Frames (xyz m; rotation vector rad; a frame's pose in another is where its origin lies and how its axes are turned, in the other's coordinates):
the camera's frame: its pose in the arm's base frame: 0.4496 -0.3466 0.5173 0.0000 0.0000 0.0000
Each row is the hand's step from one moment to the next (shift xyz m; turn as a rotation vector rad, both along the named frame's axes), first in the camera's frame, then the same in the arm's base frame.
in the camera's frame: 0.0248 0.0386 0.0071 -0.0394 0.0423 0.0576
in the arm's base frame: 0.0248 0.0386 0.0071 -0.0394 0.0423 0.0576
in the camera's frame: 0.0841 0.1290 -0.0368 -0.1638 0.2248 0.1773
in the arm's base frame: 0.0841 0.1290 -0.0368 -0.1638 0.2248 0.1773
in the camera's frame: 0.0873 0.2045 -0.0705 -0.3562 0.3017 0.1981
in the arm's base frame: 0.0873 0.2045 -0.0705 -0.3562 0.3017 0.1981
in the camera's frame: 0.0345 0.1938 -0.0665 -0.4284 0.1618 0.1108
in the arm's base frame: 0.0345 0.1938 -0.0665 -0.4284 0.1618 0.1108
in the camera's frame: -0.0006 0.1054 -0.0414 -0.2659 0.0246 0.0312
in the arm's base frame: -0.0006 0.1054 -0.0414 -0.2659 0.0246 0.0312
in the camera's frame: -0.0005 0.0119 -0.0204 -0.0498 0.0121 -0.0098
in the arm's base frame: -0.0005 0.0119 -0.0204 -0.0498 0.0121 -0.0098
